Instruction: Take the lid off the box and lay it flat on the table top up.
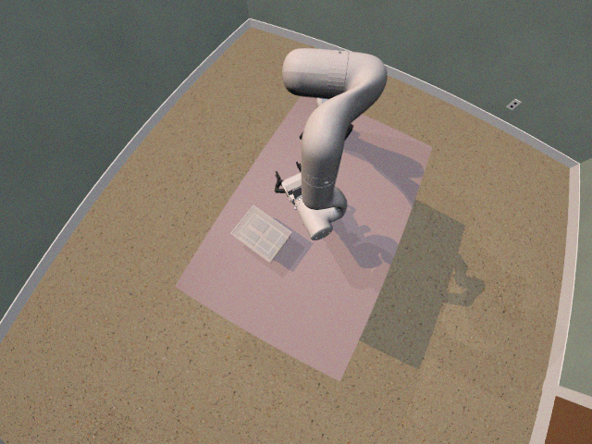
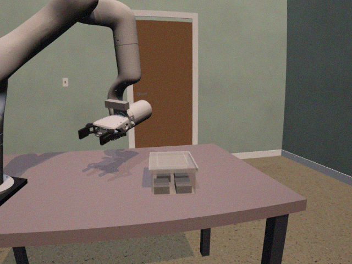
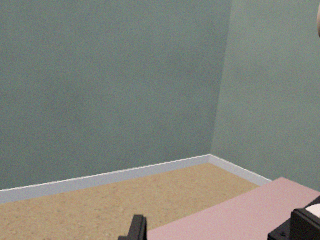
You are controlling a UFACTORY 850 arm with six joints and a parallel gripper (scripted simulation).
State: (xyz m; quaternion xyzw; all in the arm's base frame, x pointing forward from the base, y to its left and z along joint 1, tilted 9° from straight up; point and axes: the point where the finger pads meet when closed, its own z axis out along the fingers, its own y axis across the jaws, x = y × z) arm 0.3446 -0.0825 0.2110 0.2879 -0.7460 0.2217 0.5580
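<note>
Now: the see-through lid 260 mm ahead of my hand, 30 mm to the right of it and 100 mm below it. The rest, counted from my hand: clear plastic box: 260 mm ahead, 30 mm to the right, 140 mm below.
</note>
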